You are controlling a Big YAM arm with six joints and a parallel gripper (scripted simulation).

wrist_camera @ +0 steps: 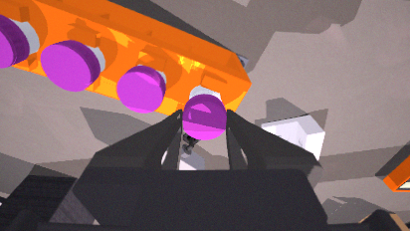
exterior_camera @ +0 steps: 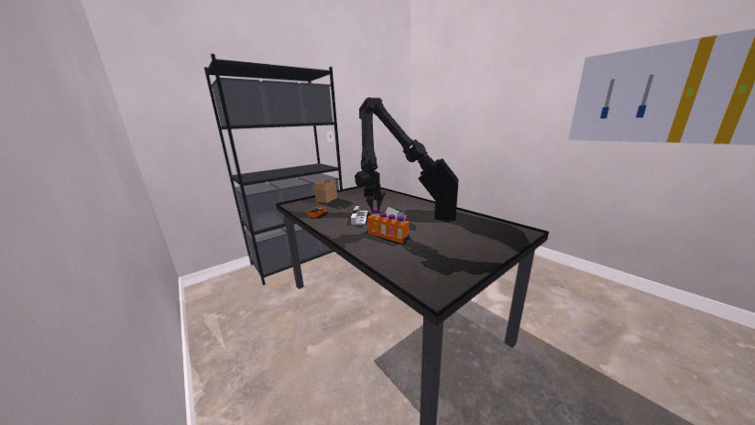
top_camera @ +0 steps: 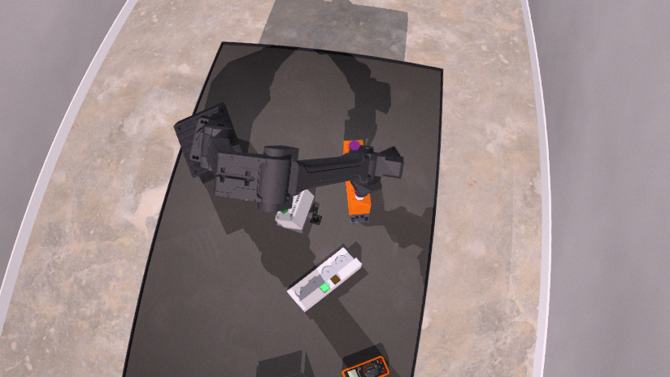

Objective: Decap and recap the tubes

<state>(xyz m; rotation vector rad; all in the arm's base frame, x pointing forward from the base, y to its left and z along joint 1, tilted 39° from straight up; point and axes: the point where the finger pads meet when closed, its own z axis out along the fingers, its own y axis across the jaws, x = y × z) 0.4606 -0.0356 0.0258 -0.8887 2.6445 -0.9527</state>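
Now: the cap 1 cm below my hand. The rest, counted from my hand: green key: 22 cm behind, 5 cm to the right, 7 cm below; then blue key: 21 cm behind, 1 cm to the right, 7 cm below; then key housing: 20 cm behind, 3 cm to the right, 8 cm below.
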